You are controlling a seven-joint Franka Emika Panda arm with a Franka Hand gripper.
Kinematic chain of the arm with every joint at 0, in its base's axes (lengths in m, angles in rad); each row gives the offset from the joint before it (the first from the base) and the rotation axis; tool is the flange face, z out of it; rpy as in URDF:
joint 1: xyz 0 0 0.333 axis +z
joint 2: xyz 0 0 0 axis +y
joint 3: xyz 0 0 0.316 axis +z
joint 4: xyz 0.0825 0 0 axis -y
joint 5: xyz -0.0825 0 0.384 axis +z
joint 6: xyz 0 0 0 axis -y
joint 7: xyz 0.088 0 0 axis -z
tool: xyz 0 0 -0.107 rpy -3.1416 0 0
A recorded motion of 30 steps. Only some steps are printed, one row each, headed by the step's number.
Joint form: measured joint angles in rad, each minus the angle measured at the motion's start. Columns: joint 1, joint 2, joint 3, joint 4, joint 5, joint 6, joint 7.
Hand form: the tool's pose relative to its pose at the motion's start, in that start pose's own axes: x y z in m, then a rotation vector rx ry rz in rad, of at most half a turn. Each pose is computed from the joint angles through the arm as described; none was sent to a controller.
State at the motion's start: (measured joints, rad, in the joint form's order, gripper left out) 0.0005 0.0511 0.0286 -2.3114 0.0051 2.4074 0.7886
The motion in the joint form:
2: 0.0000 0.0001 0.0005 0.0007 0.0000 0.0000 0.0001
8: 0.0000 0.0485 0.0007 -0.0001 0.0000 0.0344 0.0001
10: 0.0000 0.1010 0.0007 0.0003 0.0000 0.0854 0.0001
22: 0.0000 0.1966 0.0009 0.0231 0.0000 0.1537 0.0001
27: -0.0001 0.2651 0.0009 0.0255 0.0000 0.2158 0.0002
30: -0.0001 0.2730 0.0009 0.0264 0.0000 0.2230 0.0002
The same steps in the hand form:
2: 0.0000 -0.0003 -0.0002 0.0005 0.0004 -0.0004
8: 0.0010 -0.0014 0.0222 -0.0092 -0.0109 -0.0003
10: 0.0027 -0.0029 0.0451 -0.0090 -0.0126 0.0001
22: 0.0077 -0.0080 0.0811 -0.0104 -0.0175 0.0008
27: 0.0072 -0.0073 0.1112 -0.0121 -0.0215 0.0018
30: 0.0072 -0.0073 0.1145 -0.0118 -0.0215 0.0019

